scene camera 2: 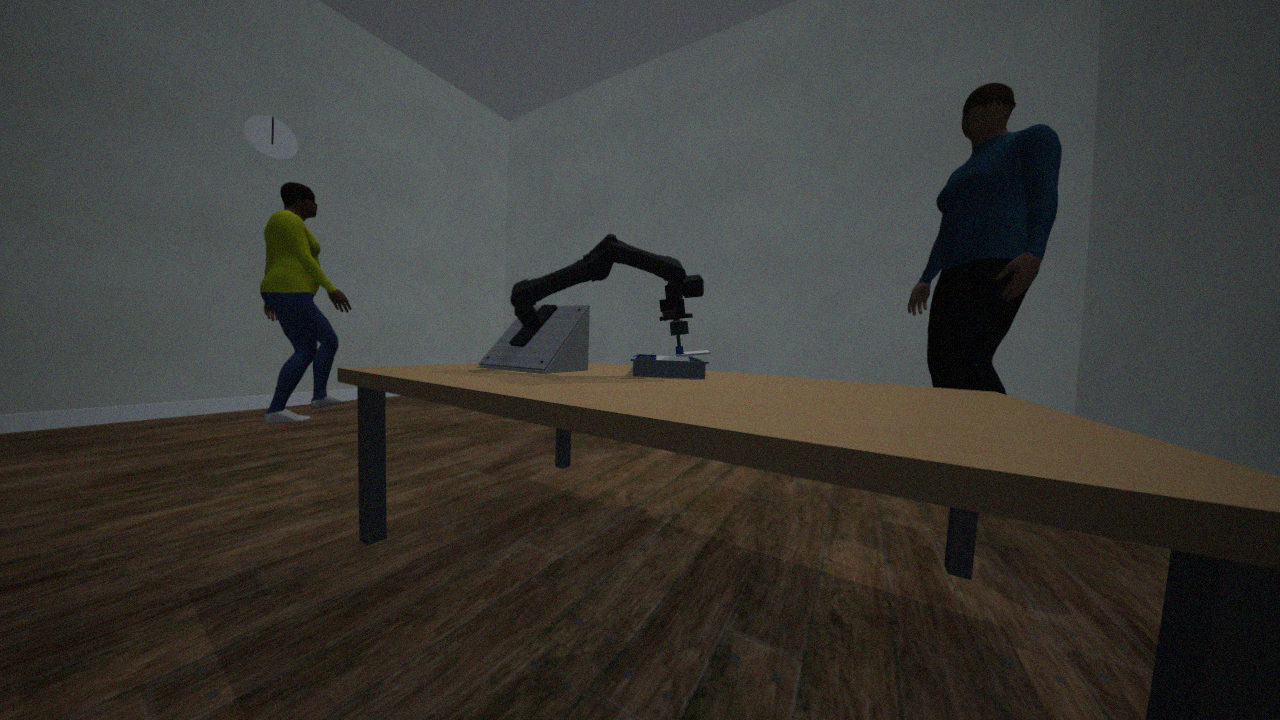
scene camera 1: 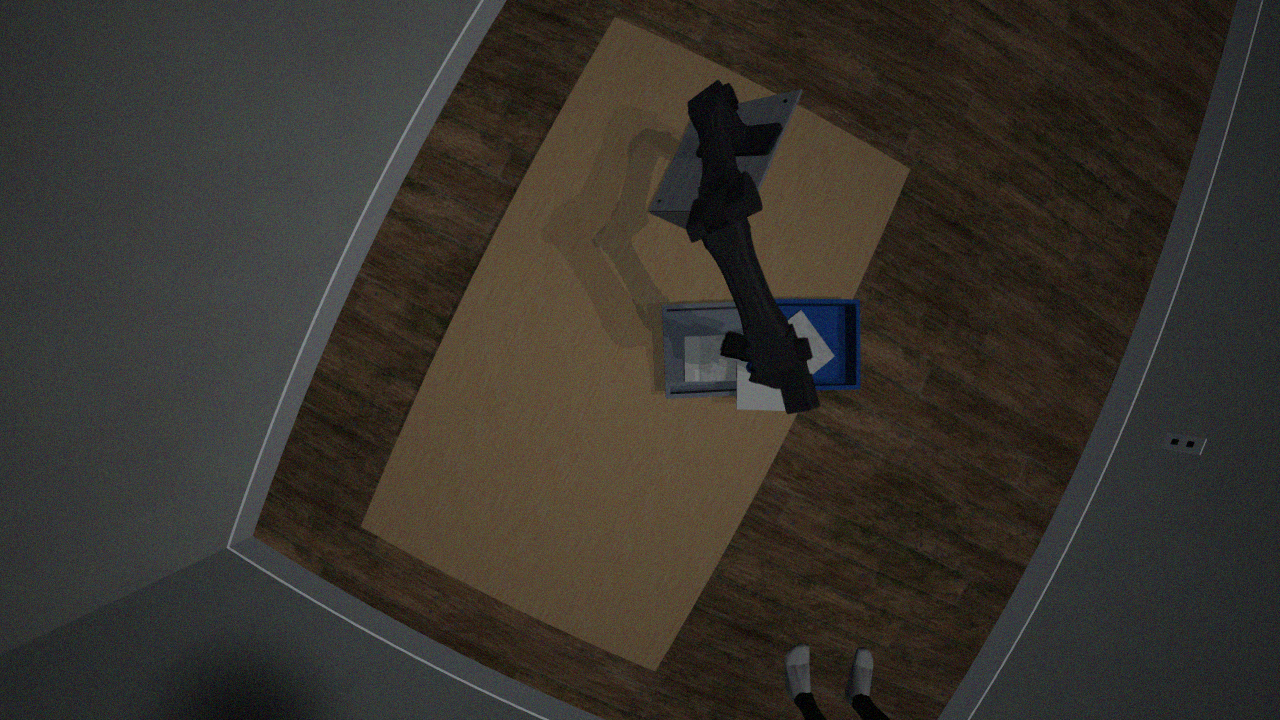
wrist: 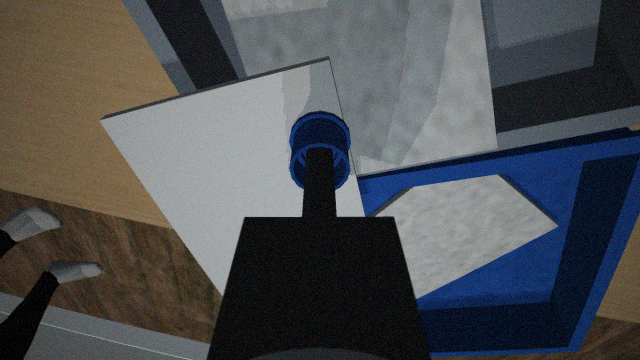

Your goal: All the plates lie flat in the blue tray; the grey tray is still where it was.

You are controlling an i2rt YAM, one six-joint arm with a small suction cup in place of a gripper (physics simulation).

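Places are measured from the arm's base along level axes (x left, y ahead, z down), in millimetres.
Pixels of known places: end effector, tool point: (scene camera 2: 680, 357) (scene camera 1: 750, 367) (wrist: 319, 129); arm's base, origin of the base link: (scene camera 2: 534, 325) (scene camera 1: 736, 143).
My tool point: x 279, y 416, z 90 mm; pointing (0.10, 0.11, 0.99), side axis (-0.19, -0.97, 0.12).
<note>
For each thing: its top centre in the pictures, then the offset to it from my tool point. Level surfaces: height alone.
- pale square plate, middle of its top: (wrist: 257, 227) (scene camera 1: 770, 386) (scene camera 2: 692, 349) dx +54, dy +21, dz -27 mm
- grey tray, middle of its top: (scene camera 1: 714, 349) (scene camera 2: 667, 358) dx -97, dy +2, dz +4 mm
- third plate, middle of its top: (wrist: 435, 240) (scene camera 1: 801, 346) dx +109, dy -116, dz +46 mm
- blue tray, middle of its top: (wrist: 448, 291) (scene camera 1: 814, 344) dx +118, dy -125, dz +4 mm
- wooden table, its level: dz +54 mm
My suction cup (scene camera 2: 679, 350) (wrist: 320, 131) is on a pale square plate (scene camera 1: 759, 396) (scene camera 2: 697, 352) (wrist: 215, 150), near one edge. It holds this plate level above the trays, partly past their long side. A second plate (scene camera 1: 706, 360) (wrist: 360, 65) lies in the grey tray (scene camera 1: 665, 353) (scene camera 2: 668, 368) (wrist: 570, 122) and reaches the wall beside the blue tray. A third plate (scene camera 1: 819, 351) (wrist: 480, 225) lies turned at an angle in the blue tray (scene camera 1: 857, 344) (wrist: 607, 250). The trays stand side by side. The arm hides their joint in scene camera 1.
The arm's sloped grey mount (scene camera 1: 680, 183) (scene camera 2: 565, 340) stands on the wooden table (scene camera 1: 554, 429) (scene camera 2: 805, 411). The trays are near the table's long edge. A person in blue (scene camera 2: 993, 205) and a person in yellow (scene camera 2: 288, 255) stand beyond the table.
</note>
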